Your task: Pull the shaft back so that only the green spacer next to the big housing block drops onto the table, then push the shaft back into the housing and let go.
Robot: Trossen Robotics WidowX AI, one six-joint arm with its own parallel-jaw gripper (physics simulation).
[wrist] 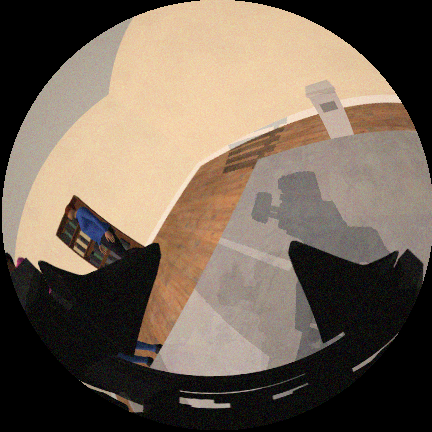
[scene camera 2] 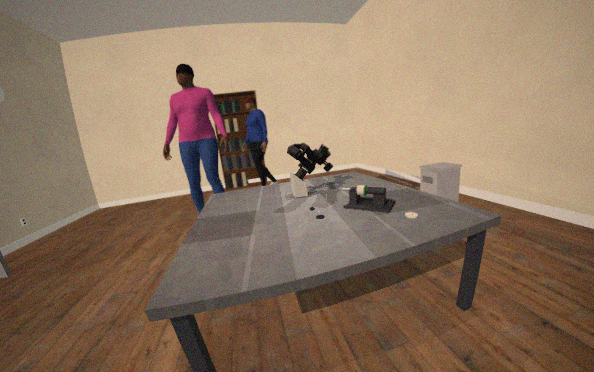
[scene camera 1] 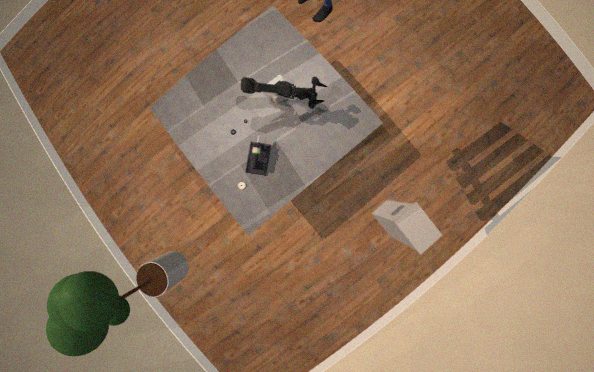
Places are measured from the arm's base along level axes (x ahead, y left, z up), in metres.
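Pixels of known places: gripper, between the fingertips: (wrist: 226,249) (scene camera 2: 324,161) (scene camera 1: 325,93); arm's base, origin of its link: (scene camera 2: 298,177) (scene camera 1: 278,87).
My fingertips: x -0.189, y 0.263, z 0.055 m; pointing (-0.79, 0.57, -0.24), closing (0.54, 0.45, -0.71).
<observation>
Ahead of a thing's pixels: the offset from my fingertips to its middle. "spot": to the spot under its first point. Level surfaces: height alone.
A black fixture (scene camera 1: 248,167) (scene camera 2: 350,205) stands on the grey table @[dz -0.171 m] (scene camera 1: 280,30) (scene camera 2: 270,240) (wrist: 380,175). Its big dark housing block (scene camera 2: 378,195) is at the right end in scene camera 2. The green spacer @[dz -0.092, dx +0.604, dy -0.016 m] (scene camera 2: 364,190) shows as a thin band on the housing side of a cream spacer (scene camera 1: 255,149) (scene camera 2: 360,190), above the base. The pale shaft @[spot: dz -0.084, dx +0.518, dy -0.092 m] (scene camera 1: 258,137) (scene camera 2: 346,189) sticks out at the opposite end; its part inside the spacers is hidden. My gripper (scene camera 1: 324,94) (wrist: 226,249) is open and empty, raised above the table and well away from the fixture.
Two small dark rings @[dz -0.166, dx +0.513, dy -0.283 m] (scene camera 1: 245,121) (scene camera 2: 312,208) and a cream ring @[dz -0.167, dx +0.839, dy +0.072 m] (scene camera 1: 242,185) (scene camera 2: 411,215) lie on the table near the fixture. A pale cabinet (scene camera 1: 410,227) (scene camera 2: 442,182) (wrist: 332,117) stands beyond the table. Two people (scene camera 2: 195,115) stand behind it.
</observation>
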